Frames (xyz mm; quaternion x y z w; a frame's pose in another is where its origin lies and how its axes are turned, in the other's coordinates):
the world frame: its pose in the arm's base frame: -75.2 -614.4 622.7 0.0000 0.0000 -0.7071 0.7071
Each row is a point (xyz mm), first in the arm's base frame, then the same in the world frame.
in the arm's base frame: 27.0 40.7 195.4
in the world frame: -655.1 102.2 -427.3
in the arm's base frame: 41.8 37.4 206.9
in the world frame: -651.8 117.0 -415.8
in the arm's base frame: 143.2 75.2 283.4
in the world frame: -689.6 218.4 -339.3
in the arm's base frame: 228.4 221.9 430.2
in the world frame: -836.3 303.6 -192.5
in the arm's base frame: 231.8 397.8 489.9
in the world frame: -1012.2 307.0 -132.8
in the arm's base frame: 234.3 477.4 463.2
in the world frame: -1091.8 309.5 -159.5
